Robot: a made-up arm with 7 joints.
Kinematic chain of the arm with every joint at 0, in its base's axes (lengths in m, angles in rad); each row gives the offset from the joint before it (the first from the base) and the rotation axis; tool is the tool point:
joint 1: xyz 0 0 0.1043 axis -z
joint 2: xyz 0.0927 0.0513 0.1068 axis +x
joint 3: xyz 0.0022 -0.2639 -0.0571 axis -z
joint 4: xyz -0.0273 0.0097 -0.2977 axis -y
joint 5: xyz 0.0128 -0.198 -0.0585 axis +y
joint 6: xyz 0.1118 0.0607 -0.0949 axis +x
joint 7: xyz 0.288 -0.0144 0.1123 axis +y
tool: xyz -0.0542 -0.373 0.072
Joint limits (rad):
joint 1: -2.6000..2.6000
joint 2: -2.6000..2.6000
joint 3: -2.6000..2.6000
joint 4: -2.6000..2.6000
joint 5: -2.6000..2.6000
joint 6: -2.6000..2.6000
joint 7: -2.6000..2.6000
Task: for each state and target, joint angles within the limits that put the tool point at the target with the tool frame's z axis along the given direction. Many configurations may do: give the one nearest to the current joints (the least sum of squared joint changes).
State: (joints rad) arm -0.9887 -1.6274 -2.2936 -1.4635 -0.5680 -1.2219 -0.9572
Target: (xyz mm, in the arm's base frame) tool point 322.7 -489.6 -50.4 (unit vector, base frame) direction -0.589 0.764 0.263
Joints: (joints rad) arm -0.2132 -1.3244 -2.3390 -1.7050 -0.2369 -0.7535 -1.0719
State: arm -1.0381 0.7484 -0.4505 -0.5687 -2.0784 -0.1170 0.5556
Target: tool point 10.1 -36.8 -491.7 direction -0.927 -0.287 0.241
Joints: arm -0.2523 1.3985 -0.1240 -0.6026 -1.8793 -0.3617 -0.1883
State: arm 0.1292 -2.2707 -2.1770 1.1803 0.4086 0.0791 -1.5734
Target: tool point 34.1 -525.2 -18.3 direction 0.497 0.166 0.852
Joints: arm 0.8594 -1.5503 -1.9063 0.6520 0.9205 -0.3365 -1.2962
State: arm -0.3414 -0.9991 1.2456 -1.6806 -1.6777 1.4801 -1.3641
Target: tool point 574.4 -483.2 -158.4 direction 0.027 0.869 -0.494
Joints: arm -1.3127 -0.6533 2.3862 -1.6244 -1.8775 1.4429 -1.8246
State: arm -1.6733 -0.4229 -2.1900 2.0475 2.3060 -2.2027 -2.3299
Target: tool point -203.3 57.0 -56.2 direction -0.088 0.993 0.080
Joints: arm -1.8985 -0.6542 -1.9177 2.0618 2.3064 -1.3215 -2.6000
